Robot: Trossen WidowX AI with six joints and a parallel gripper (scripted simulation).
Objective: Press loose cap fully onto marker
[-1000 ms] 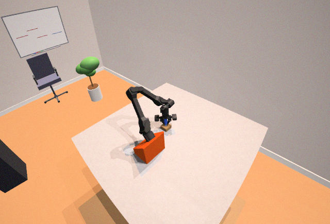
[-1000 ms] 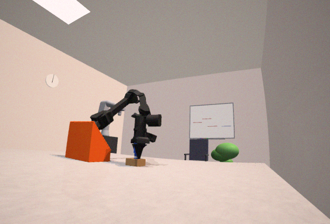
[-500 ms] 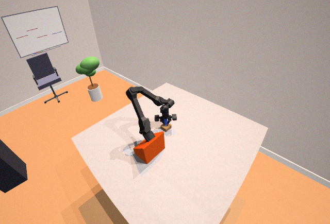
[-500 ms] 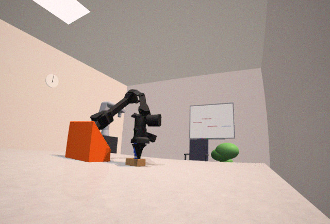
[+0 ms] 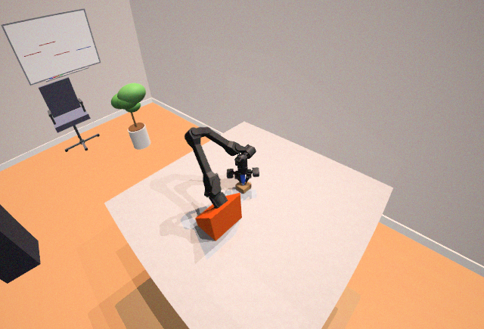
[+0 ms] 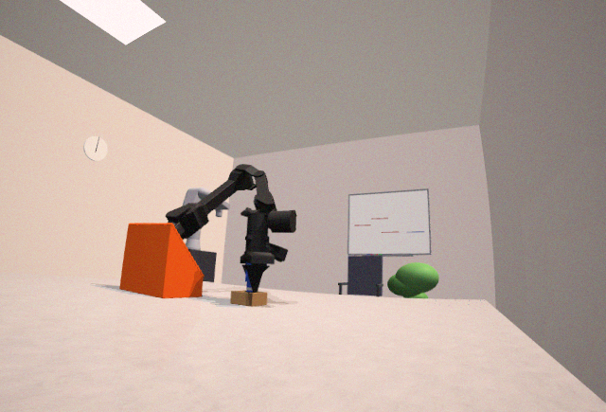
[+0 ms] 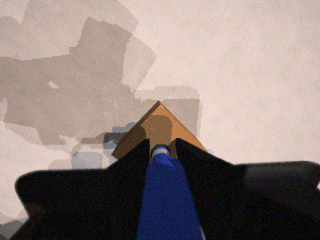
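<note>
Now: gripper tip 1 cm past the blue cap, 1 cm to the left of it and 5 cm below it. From my gripper tip the other things lie so: holder block 1 cm behind, 1 cm to the right, 2 cm below.
</note>
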